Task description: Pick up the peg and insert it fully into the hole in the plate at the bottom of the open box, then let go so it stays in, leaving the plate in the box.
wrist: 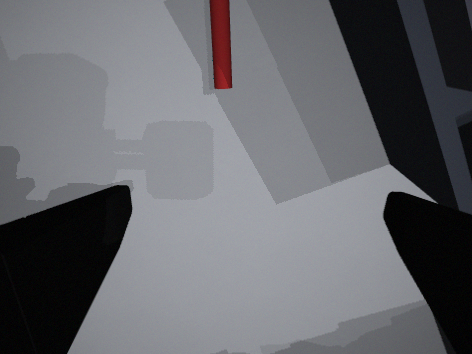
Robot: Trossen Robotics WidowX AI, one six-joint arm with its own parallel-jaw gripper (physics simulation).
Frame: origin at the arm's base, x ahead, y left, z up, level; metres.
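Seen in the pictures: gripper, fingertip midpoint: (258,201).
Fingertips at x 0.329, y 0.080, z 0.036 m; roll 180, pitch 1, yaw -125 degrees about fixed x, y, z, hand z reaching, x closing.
Offsets run from my fingertips to a thing's top centre. "spot": to the spot under its first point. Level surfaces: height alone.
The red peg @(dx +0.063, dy -0.014, dz -0.144 m) (222,50) lies on the pale surface at the top middle of the wrist view, running nearly up and down; its lower end shows and its upper part is cut off by the frame's top edge. My gripper (258,201) is open, its two black fingers wide apart with nothing between them. The peg is beyond the fingertips, above the gap between them in the view and a little left of its middle. Part of the dark open box @(spot: dx -0.010, dy -0.089, dz -0.060 m) (425,65) shows at the upper right. The plate and its hole cannot be made out.
The box's dark outer wall (365,65) stands to the right of the peg, and its lower corner is near the right fingertip. Grey shadows of the box and the arm fall across the pale surface @(dz -0.158 m) (240,260).
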